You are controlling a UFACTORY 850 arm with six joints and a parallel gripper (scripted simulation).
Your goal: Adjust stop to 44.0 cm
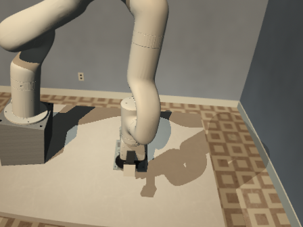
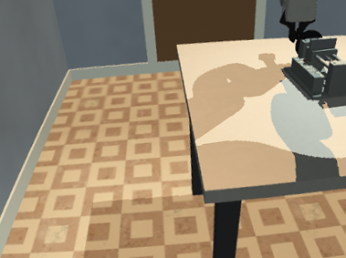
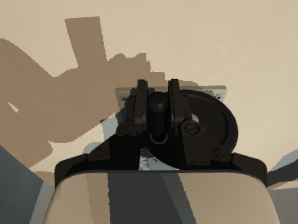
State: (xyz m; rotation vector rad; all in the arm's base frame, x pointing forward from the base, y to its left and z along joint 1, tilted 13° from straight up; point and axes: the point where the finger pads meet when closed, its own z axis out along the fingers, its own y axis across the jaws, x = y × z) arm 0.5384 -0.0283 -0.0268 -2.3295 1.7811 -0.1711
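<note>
Right now my hand is 1 cm to the right of the handwheel handle. The rest, counted from my hand: black handwheel (2 cm to the left, 1 cm below, 1 cm behind).
</note>
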